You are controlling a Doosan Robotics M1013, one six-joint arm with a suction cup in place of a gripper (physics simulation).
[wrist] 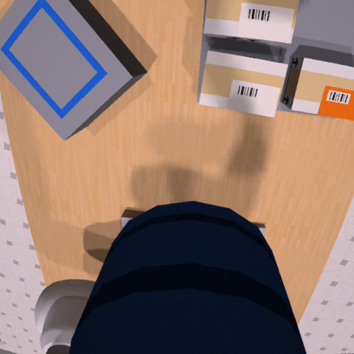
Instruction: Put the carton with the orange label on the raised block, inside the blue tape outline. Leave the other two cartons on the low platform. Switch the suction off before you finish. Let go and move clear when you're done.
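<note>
The carton with the orange label (310, 86) stands on the low grey platform (325, 25) at the upper right, cut by the view's right edge. A carton with a white label (216, 82) stands just left of it, and another white-labelled carton (220, 17) stands behind that one, cut by the top edge. The raised grey block (102, 93) is at the upper left, turned at an angle, with the blue tape outline (84, 95) empty on its top. My suction gripper (192, 240) shows as a dark blue body at bottom centre, apart from the cartons; its cup face is hidden. All three cartons rest on the platform.
The wooden table top (170, 145) lies between the block and the platform, with soft shadows on it. A pale grey rounded part (62, 307) shows at the lower left. Speckled floor (15, 225) shows beyond both table edges. Part of a flat object shows behind the gripper body.
</note>
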